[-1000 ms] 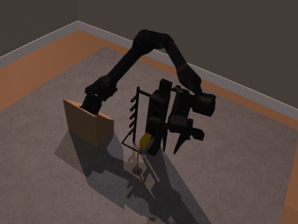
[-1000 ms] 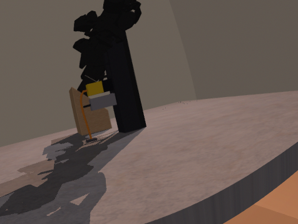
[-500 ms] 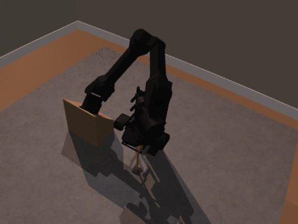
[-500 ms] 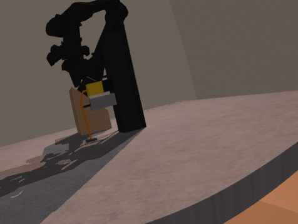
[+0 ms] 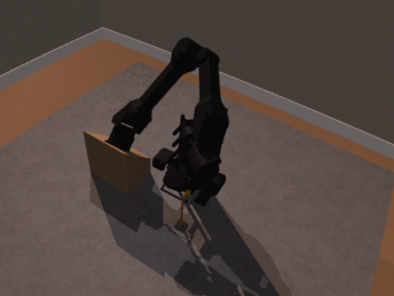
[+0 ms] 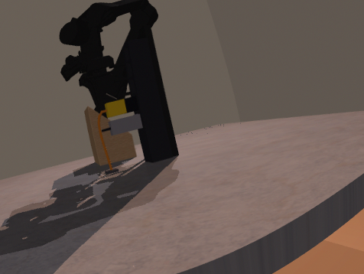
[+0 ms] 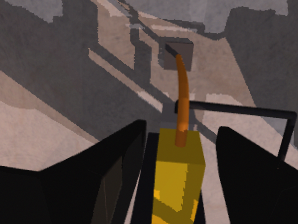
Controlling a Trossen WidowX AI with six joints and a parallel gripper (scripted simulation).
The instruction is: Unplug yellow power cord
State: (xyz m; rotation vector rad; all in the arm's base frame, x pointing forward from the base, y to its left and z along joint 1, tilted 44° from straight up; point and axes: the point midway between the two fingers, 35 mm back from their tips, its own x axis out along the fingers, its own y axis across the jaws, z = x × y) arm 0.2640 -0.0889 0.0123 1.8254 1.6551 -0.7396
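Now: the yellow plug 60 mm to the left of my gripper tip and 10 mm below it. From my gripper tip the other things lie so: dark anchor 10 mm to the right, 160 mm below; then black power strip 130 mm to the left, 10 mm below.
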